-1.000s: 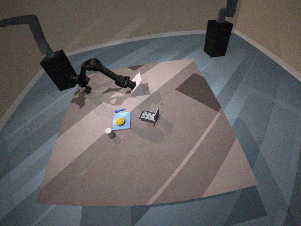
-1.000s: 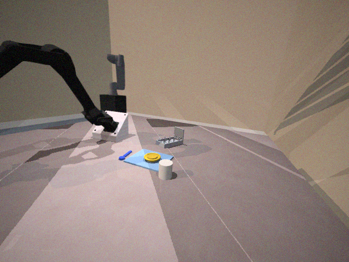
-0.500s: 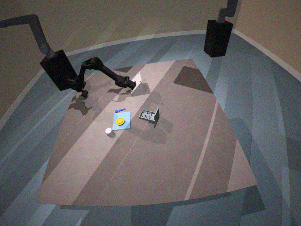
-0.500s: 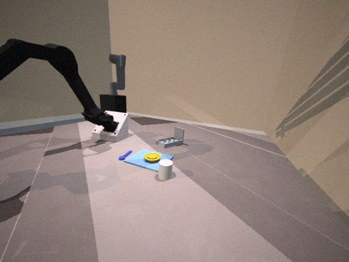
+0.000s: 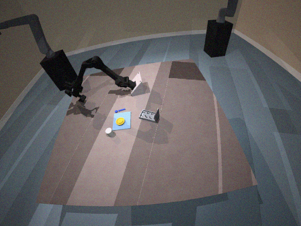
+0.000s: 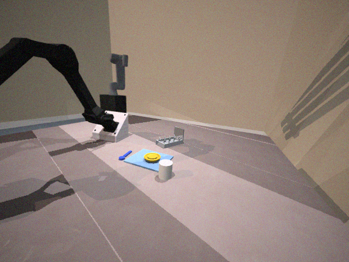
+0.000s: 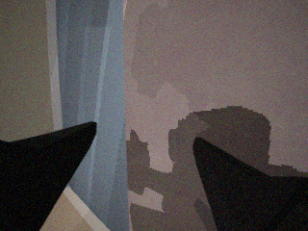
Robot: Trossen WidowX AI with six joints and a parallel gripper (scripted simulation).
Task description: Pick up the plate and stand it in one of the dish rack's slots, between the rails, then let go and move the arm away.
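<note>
The yellow plate is 440 mm to the left of my gripper tip, 370 mm ahead of it and 10 mm below it. From my gripper tip the other things lie so: small blue spoon: 430 mm to the left, 260 mm ahead, 30 mm below; then cream cup: 450 mm ahead, 370 mm to the left; then grey dish rack: 650 mm to the left, 380 mm ahead, 10 mm below.
</note>
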